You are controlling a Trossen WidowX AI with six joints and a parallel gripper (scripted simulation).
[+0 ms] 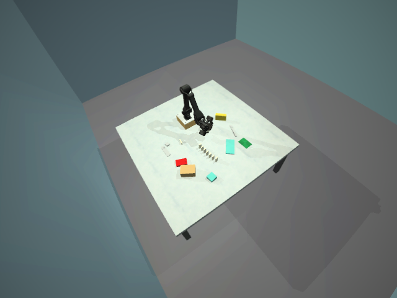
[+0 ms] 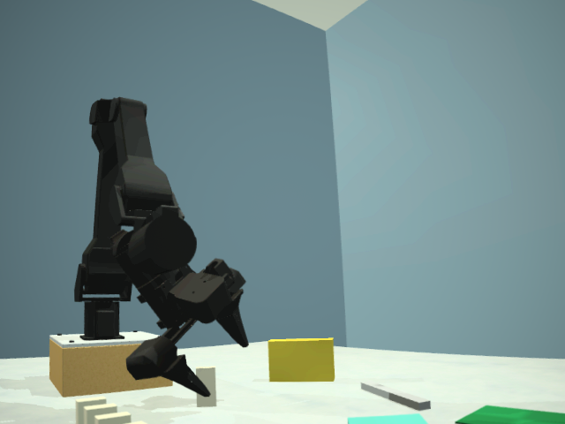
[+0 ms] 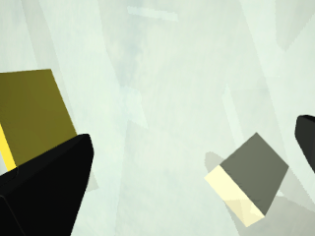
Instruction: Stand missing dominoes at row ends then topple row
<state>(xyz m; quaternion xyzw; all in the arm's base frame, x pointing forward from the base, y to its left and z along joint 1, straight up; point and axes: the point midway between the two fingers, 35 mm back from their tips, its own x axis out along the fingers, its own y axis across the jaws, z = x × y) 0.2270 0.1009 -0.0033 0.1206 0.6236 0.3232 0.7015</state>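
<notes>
Now: the grey piece 420 mm to the right of my gripper tip, 100 mm behind it and 40 mm below it. Round my gripper tip: yellow block: 170 mm to the left, 80 mm behind, 10 mm below; then grey bar: 180 mm to the left, 120 mm ahead, 40 mm below; then cyan sheet: 250 mm ahead, 40 mm to the left, 40 mm below.
</notes>
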